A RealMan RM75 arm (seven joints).
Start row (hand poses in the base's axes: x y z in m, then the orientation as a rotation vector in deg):
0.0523 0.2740 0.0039 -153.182 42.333 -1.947
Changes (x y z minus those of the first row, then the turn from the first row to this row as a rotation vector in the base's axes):
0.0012 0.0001 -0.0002 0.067 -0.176 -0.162
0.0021 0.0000 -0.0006 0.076 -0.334 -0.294
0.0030 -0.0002 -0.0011 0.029 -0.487 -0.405
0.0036 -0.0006 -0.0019 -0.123 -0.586 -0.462
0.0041 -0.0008 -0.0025 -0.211 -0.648 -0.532
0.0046 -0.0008 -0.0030 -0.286 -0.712 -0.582
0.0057 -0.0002 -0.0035 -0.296 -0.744 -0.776
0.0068 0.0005 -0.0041 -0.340 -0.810 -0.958
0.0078 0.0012 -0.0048 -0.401 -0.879 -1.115
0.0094 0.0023 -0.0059 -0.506 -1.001 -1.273
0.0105 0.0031 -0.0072 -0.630 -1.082 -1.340
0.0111 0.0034 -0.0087 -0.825 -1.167 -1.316
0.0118 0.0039 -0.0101 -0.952 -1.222 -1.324
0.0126 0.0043 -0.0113 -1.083 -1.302 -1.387
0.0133 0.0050 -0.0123 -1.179 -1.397 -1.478
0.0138 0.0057 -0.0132 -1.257 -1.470 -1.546
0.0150 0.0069 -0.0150 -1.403 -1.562 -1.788
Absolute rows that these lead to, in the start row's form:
0.0535 0.2741 0.0037 -153.023 42.484 -2.198
0.0544 0.2740 0.0033 -152.934 42.609 -2.439
0.0553 0.2738 0.0028 -152.906 42.718 -2.690
0.0559 0.2734 0.0020 -153.007 42.790 -2.894
0.0564 0.2732 0.0014 -153.052 42.880 -3.029
0.0569 0.2732 0.0009 -153.090 42.940 -3.156
0.0580 0.2738 0.0004 -153.022 43.191 -3.252
0.0591 0.2745 -0.0002 -152.981 43.422 -3.404
0.0601 0.2752 -0.0009 -152.966 43.621 -3.560
0.0617 0.2763 -0.0020 -152.979 43.812 -3.804
0.0628 0.2771 -0.0033 -153.053 43.898 -3.978
0.0634 0.2774 -0.0048 -153.227 43.874 -4.161
0.0641 0.2779 -0.0062 -153.332 43.890 -4.285
0.0649 0.2783 -0.0074 -153.413 43.973 -4.460
0.0656 0.2790 -0.0084 -153.448 44.082 -4.648
0.0661 0.2797 -0.0093 -153.480 44.163 -4.793
0.0673 0.2809 -0.0111 -153.504 44.485 -5.036

